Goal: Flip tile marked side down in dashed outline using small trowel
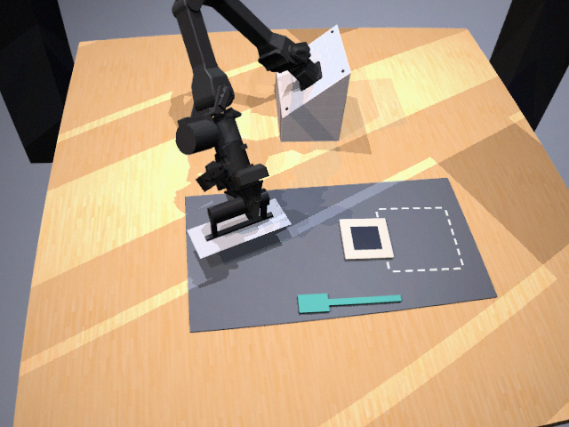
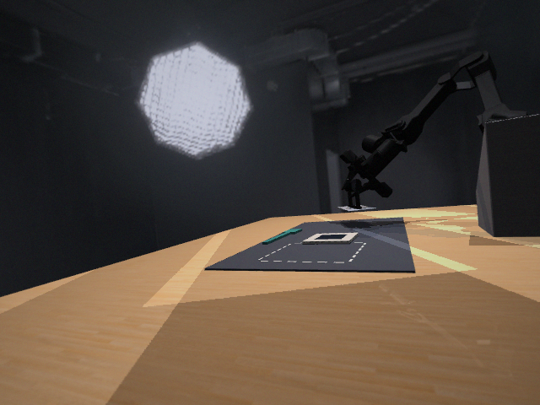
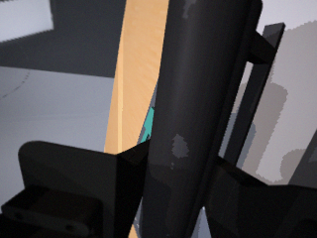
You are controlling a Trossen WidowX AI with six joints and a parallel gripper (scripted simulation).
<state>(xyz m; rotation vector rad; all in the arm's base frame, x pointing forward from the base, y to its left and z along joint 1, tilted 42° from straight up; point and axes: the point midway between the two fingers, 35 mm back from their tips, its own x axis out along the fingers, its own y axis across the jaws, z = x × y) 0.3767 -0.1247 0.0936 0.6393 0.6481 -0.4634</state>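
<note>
Right now the dark mat is 18 cm to the left of my gripper tip and 12 cm below it. Round my gripper tip: tile: 2 cm behind, 24 cm to the left, 9 cm below; then teal trowel: 14 cm ahead, 17 cm to the left, 10 cm below.
</note>
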